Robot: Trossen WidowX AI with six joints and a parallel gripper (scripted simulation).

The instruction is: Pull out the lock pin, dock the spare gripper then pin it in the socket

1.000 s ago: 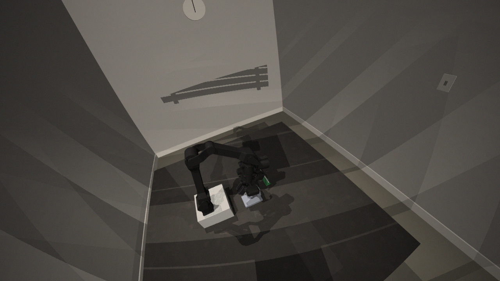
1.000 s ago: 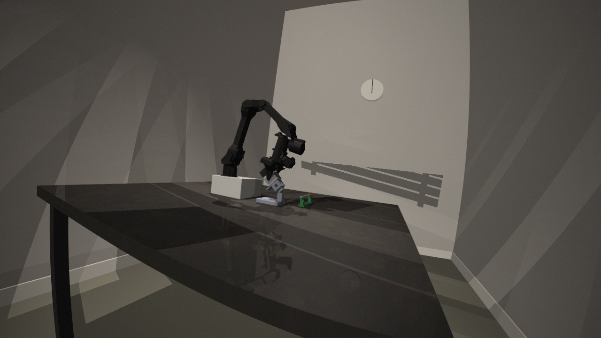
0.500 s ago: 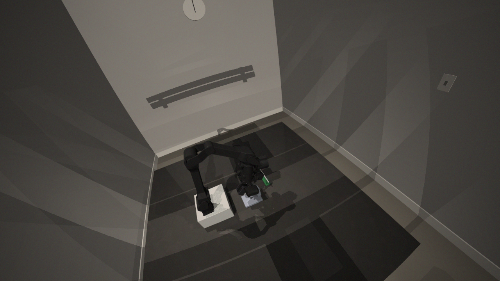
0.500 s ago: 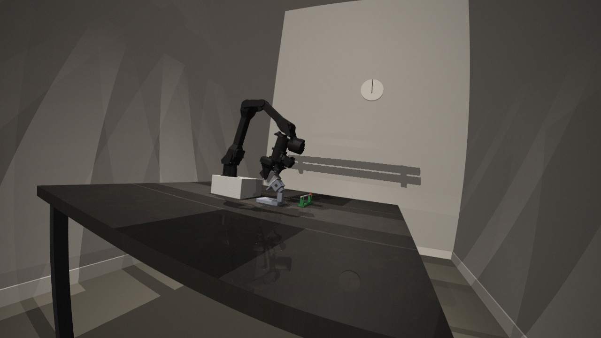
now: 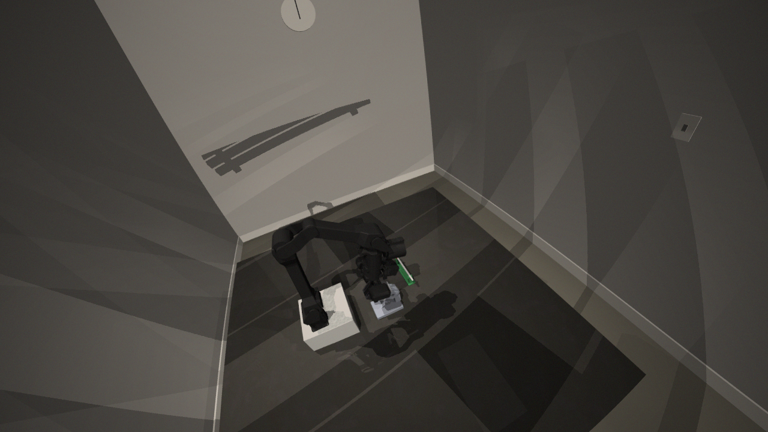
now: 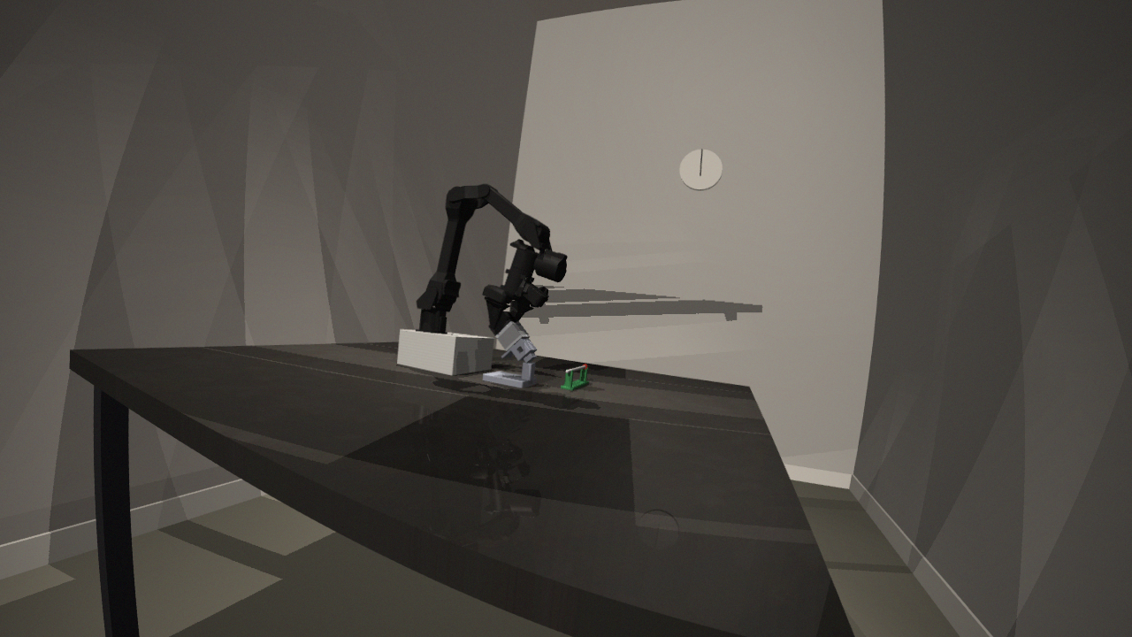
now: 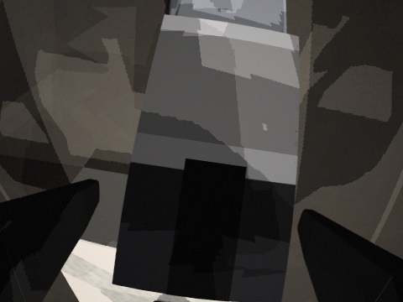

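The spare gripper is 3 cm ahead of my gripper tip and 1 cm below it. Round my gripper tip: green cradle (17 cm ahead, 11 cm to the left, 10 cm below); then grey mount (7 cm below, 6 cm ahead).
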